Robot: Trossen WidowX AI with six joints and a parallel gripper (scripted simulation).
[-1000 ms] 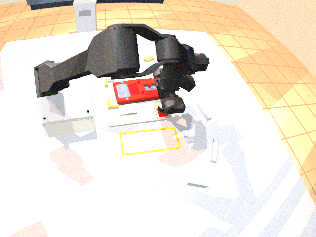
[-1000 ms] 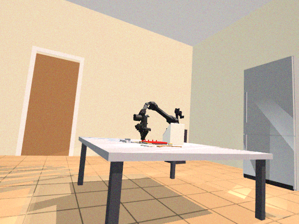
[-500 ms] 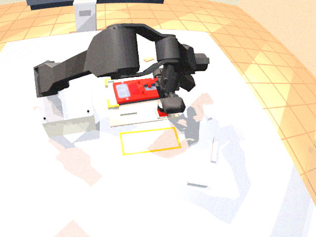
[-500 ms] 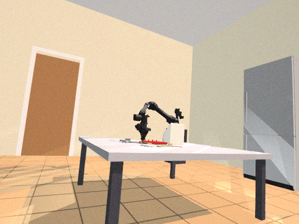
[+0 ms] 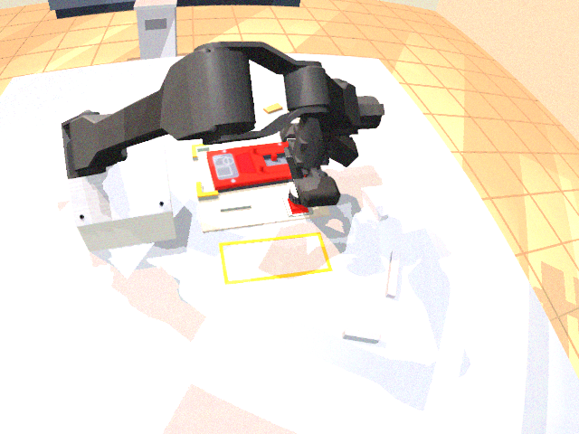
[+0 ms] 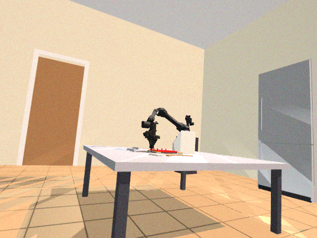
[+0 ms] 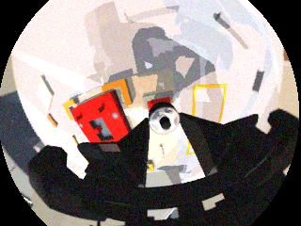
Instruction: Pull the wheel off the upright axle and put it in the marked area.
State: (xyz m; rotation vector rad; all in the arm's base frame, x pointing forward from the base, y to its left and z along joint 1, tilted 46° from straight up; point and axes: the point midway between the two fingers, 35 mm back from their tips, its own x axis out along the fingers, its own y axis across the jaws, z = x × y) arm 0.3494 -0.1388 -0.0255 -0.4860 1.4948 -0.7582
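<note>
Right now the wheel is right at my gripper tip. The rest, counted from my gripper tip: black upright axle: 1 cm below; grey bar: 20 cm to the right, 11 cm ahead, 4 cm below; white fixture board: 10 cm to the left, 5 cm behind, 3 cm below.
</note>
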